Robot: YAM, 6 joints.
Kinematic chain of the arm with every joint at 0, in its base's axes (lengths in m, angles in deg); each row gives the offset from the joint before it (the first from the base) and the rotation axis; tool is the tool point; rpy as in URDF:
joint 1: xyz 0 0 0.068 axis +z
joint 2: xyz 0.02 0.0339 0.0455 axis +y
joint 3: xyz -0.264 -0.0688 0 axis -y
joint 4: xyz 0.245 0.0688 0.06 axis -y
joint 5: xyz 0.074 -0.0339 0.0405 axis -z
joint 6: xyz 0.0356 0 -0.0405 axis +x
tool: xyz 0 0 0 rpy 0 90 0
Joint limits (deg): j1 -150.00..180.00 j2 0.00..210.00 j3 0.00..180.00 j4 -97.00..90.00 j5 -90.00..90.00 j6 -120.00..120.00
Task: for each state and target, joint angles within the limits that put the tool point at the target. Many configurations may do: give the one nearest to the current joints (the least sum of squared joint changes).
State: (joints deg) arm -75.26 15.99 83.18 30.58 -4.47 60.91
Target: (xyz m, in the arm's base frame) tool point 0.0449 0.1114 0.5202
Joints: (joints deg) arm -107.74 14.74 68.17 27.14 -14.34 60.91
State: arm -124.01 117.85 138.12 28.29 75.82 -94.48
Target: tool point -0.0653 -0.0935 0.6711
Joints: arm -106.75 81.05 129.24 33.51 88.41 -94.48
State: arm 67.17 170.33 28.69 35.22 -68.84 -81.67
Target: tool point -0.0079 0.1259 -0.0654
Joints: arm 77.81 151.74 19.11 36.19 -74.48 -81.67
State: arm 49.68 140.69 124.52 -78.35 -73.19 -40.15
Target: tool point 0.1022 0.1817 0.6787
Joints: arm 52.90 103.29 167.55 -24.34 -52.09 -40.15
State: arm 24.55 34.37 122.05 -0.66 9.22 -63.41
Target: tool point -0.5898 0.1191 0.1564
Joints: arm -12.04 0.00 162.19 4.49 10.64 -63.41
